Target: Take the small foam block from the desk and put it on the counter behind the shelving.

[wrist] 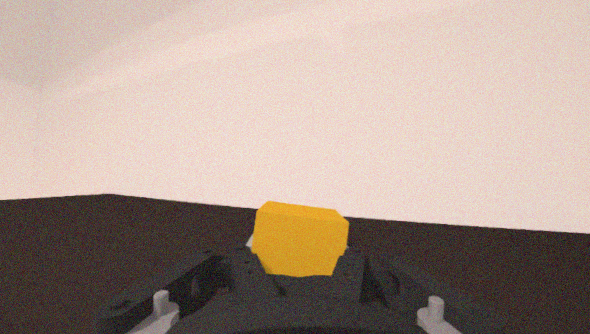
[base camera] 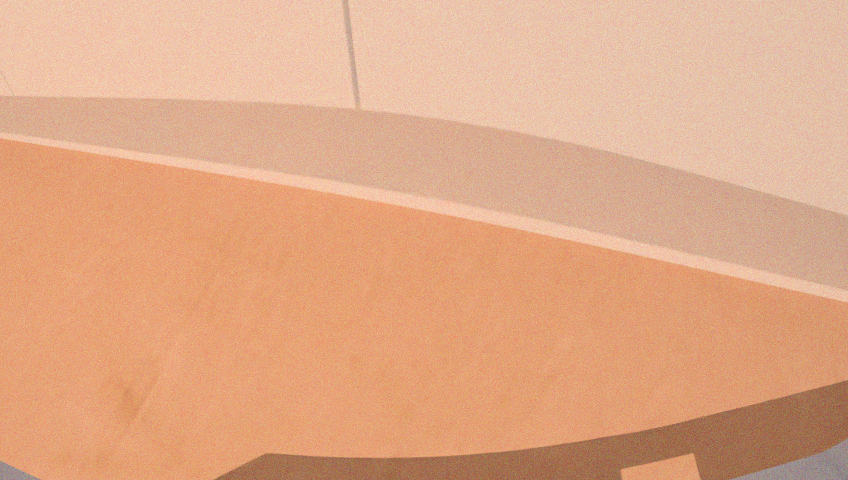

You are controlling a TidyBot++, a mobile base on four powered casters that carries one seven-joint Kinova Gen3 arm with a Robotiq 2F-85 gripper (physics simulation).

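Frame: origin at the arm's base, x ahead, y left, z up, level; centimetres.
Where they show: gripper, fingertip midpoint: [wrist: 296, 243].
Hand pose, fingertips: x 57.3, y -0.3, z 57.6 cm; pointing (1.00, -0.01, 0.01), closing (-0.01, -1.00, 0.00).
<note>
After its pixels a point has its place.
The small foam block [wrist: 300, 240] {z 59.1, x 53.4, y -0.5 cm} is yellow-orange and sits between the fingertips at the lower middle of the wrist view. My gripper [wrist: 296, 243] {z 57.5, x 57.3, y -0.3 cm} is shut on it, with a finger at each side of the block. Behind and below the block in the wrist view lies a dark brown flat surface [wrist: 65, 235] {z 51.4, x 73.9, y 41.2 cm}, which may be the counter top. How far the block is above that surface cannot be told. The gripper and the block do not show in the base camera view. The desk and the shelving cannot be made out.
A pale wall [wrist: 350, 125] {z 79.3, x 98.6, y -17.6 cm} rises behind the dark surface in the wrist view. In the base camera view a large orange-tan panel [base camera: 357, 297] fills the middle, very near, with a pale strip [base camera: 476, 217] {z -39.2, x 46.5, y -4.6 cm} along its top edge. A darker brown band [base camera: 416, 466] runs under it.
</note>
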